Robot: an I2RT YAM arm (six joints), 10 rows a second.
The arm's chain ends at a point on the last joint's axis. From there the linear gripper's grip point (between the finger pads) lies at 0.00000 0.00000 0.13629 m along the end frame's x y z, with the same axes.
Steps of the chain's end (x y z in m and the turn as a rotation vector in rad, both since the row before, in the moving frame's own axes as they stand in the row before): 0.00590 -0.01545 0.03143 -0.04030 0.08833 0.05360; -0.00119 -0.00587 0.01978 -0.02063 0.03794 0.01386; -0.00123 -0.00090 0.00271 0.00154 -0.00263 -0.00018; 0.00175 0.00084 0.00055 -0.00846 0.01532 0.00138; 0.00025 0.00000 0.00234 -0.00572 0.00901 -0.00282; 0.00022 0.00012 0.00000 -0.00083 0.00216 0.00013; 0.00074 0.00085 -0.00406 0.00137 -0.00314 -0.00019; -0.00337 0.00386 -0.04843 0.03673 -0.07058 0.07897; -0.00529 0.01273 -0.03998 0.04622 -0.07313 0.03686; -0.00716 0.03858 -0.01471 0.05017 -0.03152 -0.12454; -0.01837 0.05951 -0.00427 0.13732 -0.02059 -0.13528
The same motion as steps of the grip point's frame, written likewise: 0.01777 -0.00965 0.03079 -0.04030 0.08833 0.05360; 0.00396 -0.00302 0.01965 -0.02063 0.03794 0.01386; -0.00159 -0.00111 0.00271 0.00154 -0.00263 -0.00018; 0.00384 0.00199 0.00053 -0.00846 0.01532 0.00138; 0.00148 0.00078 0.00233 -0.00572 0.00901 -0.00282; 0.00051 0.00023 0.00000 -0.00083 0.00216 0.00013; 0.00031 0.00066 -0.00406 0.00137 -0.00314 -0.00019; -0.01277 -0.00151 -0.04886 0.03673 -0.07058 0.07897; -0.01513 0.00626 -0.04049 0.04622 -0.07313 0.03686; -0.01187 0.03203 -0.01495 0.05017 -0.03152 -0.12454; -0.02242 0.04110 -0.00558 0.13732 -0.02059 -0.13528
